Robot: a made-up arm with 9 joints. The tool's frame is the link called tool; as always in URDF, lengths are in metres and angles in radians. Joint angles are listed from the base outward. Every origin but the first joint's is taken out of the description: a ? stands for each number. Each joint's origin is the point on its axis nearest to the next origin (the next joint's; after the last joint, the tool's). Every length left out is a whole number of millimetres.
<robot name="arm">
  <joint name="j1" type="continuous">
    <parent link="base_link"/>
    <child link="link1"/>
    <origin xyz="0 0 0.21"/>
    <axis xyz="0 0 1"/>
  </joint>
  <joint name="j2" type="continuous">
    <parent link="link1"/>
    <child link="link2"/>
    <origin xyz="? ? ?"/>
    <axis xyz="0 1 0"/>
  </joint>
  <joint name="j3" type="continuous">
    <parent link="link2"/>
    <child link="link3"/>
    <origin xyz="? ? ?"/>
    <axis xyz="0 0 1"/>
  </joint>
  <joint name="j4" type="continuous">
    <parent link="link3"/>
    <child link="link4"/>
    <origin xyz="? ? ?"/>
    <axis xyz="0 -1 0"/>
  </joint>
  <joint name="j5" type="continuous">
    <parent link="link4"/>
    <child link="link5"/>
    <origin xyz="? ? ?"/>
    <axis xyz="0 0 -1"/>
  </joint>
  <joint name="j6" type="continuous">
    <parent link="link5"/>
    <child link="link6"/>
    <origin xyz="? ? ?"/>
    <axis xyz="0 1 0"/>
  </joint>
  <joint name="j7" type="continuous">
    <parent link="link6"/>
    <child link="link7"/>
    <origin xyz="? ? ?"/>
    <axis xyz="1 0 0"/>
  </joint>
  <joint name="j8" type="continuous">
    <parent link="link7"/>
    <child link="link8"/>
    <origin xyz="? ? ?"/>
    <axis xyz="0 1 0"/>
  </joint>
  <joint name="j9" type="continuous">
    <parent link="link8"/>
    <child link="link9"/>
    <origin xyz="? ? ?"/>
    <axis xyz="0 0 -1"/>
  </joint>
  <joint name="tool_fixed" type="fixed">
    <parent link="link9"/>
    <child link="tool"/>
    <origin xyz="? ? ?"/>
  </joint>
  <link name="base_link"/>
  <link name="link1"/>
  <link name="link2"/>
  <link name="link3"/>
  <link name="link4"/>
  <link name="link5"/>
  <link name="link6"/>
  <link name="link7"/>
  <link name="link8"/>
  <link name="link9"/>
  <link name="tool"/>
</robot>
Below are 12 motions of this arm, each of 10 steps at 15 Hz.
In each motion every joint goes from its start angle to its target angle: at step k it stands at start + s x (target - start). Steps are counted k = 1, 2, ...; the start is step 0. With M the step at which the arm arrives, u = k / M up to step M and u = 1 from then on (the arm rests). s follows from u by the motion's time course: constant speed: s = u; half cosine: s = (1 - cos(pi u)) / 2; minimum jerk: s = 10 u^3 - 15 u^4 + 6 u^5.
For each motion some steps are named. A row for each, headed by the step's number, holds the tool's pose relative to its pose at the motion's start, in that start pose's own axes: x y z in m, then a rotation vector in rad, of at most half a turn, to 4 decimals.
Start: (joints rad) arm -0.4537 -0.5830 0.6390 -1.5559 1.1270 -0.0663 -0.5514 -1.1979 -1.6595
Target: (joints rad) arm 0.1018 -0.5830 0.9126 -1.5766 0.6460 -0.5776 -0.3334 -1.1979 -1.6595
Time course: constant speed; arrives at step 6
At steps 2, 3, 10:
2: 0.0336 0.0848 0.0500 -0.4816 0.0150 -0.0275
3: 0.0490 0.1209 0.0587 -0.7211 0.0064 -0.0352
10: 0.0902 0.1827 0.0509 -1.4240 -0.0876 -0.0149

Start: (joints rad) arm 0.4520 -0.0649 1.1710 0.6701 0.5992 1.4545 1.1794 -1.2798 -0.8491
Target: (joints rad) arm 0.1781 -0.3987 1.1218 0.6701 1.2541 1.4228 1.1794 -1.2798 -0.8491
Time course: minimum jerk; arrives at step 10
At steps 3, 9, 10:
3: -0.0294 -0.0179 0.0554 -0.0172 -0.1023 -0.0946
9: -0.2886 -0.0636 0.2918 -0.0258 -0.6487 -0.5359
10: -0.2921 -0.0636 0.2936 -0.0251 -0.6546 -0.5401

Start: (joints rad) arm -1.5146 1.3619 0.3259 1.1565 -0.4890 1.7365 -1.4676 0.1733 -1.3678
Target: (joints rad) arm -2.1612 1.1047 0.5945 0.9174 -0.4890 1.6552 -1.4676 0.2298 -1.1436
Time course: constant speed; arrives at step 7
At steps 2, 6, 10:
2: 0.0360 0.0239 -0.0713 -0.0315 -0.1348 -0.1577
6: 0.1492 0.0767 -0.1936 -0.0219 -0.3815 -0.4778
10: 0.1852 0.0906 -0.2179 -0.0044 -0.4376 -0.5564

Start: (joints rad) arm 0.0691 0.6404 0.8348 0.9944 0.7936 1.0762 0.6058 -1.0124 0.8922
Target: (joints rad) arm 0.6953 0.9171 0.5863 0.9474 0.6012 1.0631 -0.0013 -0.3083 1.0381
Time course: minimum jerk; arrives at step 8
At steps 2, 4, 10:
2: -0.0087 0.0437 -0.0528 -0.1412 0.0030 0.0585
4: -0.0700 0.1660 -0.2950 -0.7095 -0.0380 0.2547
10: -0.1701 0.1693 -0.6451 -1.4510 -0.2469 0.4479

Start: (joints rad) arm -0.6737 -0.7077 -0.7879 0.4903 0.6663 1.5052 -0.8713 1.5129 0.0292
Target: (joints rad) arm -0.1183 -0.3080 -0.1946 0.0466 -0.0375 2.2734 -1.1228 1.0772 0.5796
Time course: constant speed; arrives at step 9
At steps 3, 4, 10:
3: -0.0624 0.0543 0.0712 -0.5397 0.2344 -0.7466
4: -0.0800 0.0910 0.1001 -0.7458 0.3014 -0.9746
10: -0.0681 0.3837 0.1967 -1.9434 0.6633 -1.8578

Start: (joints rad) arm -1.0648 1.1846 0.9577 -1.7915 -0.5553 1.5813 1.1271 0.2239 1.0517
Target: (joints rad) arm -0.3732 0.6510 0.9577 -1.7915 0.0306 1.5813 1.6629 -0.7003 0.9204
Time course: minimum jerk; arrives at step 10
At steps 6, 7, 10:
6: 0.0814 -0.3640 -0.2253 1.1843 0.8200 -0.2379
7: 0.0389 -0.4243 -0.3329 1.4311 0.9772 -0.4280
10: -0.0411 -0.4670 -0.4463 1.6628 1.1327 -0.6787

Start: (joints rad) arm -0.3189 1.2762 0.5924 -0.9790 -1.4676 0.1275 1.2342 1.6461 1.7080
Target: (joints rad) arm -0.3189 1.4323 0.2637 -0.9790 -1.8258 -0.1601 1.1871 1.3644 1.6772
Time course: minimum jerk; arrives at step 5
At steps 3, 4, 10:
3: -0.0390 -0.1141 -0.1469 0.2328 -0.4154 0.0847
4: -0.0387 -0.1563 -0.2134 0.3277 -0.5695 0.1374
10: -0.0372 -0.1654 -0.2289 0.3491 -0.6035 0.1507

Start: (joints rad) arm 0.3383 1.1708 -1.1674 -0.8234 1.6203 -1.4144 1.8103 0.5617 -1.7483
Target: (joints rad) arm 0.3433 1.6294 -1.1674 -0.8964 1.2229 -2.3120 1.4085 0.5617 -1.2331
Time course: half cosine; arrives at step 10
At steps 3, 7, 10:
3: 0.0389 0.0441 -0.0895 0.1204 0.1660 0.0523
7: 0.0341 0.2290 -0.3053 0.2604 0.6317 0.2596
10: -0.0068 0.2983 -0.3574 0.2404 0.7638 0.3540

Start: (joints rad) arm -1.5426 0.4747 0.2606 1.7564 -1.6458 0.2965 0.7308 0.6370 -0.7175
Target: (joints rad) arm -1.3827 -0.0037 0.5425 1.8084 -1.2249 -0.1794 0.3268 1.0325 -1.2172
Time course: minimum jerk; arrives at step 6
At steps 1, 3, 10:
1: -0.0058 0.0051 -0.0045 -0.0349 0.0040 0.0076
3: -0.0775 0.0484 -0.0789 -0.4816 0.0840 0.0686
10: -0.1539 0.0406 -0.1635 -0.9261 0.1781 0.0624

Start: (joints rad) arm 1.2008 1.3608 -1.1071 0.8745 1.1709 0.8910 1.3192 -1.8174 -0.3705
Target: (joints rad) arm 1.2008 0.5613 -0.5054 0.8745 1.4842 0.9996 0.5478 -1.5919 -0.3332
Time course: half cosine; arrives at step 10
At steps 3, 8, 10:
3: 0.0747 0.0193 -0.0661 -0.0736 0.1913 0.0184
8: 0.2658 -0.0379 -0.3037 -0.0561 0.9356 0.0086
10: 0.2808 -0.0565 -0.3359 -0.0176 1.0379 -0.0007

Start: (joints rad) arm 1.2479 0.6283 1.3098 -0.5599 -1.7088 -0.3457 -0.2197 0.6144 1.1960
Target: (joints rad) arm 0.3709 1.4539 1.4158 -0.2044 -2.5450 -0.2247 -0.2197 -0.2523 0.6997
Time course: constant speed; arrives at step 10
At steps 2, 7, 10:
2: -0.2114 -0.0697 -0.0300 0.2613 -0.3319 0.1883
7: -0.6753 -0.1119 -0.3681 0.4635 -1.3142 0.7494
10: -0.7873 -0.0349 -0.6624 0.2010 -1.8587 1.1525

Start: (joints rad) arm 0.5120 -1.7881 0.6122 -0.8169 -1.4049 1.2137 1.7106 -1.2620 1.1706
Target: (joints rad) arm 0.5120 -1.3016 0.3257 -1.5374 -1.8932 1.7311 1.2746 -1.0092 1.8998
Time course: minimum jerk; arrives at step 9
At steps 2, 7, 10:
2: 0.0243 0.0598 -0.0083 -0.1213 -0.0006 -0.0282
7: 0.2454 0.5210 -0.3070 -1.3150 -0.1722 0.1238
10: 0.2579 0.5444 -0.3416 -1.3908 -0.1948 0.1828

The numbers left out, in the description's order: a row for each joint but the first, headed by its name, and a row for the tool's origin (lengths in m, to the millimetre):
j2: 0.15 -0.12 0
j3: 0.31 0 0.04
j4: 0.21 -0.02 0
j5: -0.1 0 0.2
j6: 0.04 -0.18 0
j7: -0.03 0 0.29
j8: 0 0.01 -0.24
j9: 0.02 0 0.31
tool: 0.08 0.09 0

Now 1 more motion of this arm.
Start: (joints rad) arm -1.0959 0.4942 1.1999 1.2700 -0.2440 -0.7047 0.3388 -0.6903 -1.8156
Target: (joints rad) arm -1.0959 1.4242 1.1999 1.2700 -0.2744 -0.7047 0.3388 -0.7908 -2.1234
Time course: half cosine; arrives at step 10
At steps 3, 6, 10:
3: 0.0885 0.0211 0.0436 0.0180 0.1573 -0.0376
6: 0.3050 0.0300 0.0913 0.0934 0.4993 -0.1127
10: 0.4769 0.0021 0.0783 0.1869 0.7574 -0.1687

